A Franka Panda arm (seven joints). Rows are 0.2 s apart.
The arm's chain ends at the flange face. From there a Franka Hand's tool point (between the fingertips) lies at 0.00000 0.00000 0.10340 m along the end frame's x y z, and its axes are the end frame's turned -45 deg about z.
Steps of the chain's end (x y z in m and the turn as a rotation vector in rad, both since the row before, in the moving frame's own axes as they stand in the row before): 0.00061 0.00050 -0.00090 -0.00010 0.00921 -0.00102; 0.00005 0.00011 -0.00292 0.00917 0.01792 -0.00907; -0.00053 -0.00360 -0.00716 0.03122 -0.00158 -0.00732; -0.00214 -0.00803 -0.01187 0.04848 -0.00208 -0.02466; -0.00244 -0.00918 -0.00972 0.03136 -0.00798 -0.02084; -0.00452 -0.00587 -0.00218 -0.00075 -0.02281 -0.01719; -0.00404 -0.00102 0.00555 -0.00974 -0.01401 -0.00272
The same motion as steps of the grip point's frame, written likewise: 0.00074 0.00147 -0.00090 -0.00658 0.00644 -0.00102; 0.00194 0.00074 -0.00294 -0.00619 0.01916 -0.00907; 0.00433 -0.00533 -0.00721 0.02319 0.02096 -0.00732; 0.00751 -0.01093 -0.01199 0.03575 0.03281 -0.02466; 0.00644 -0.01111 -0.00977 0.02782 0.01653 -0.02084; -0.00078 -0.00894 -0.00221 0.01560 -0.01666 -0.01719; -0.00387 -0.00389 0.00553 0.00302 -0.01679 -0.00272
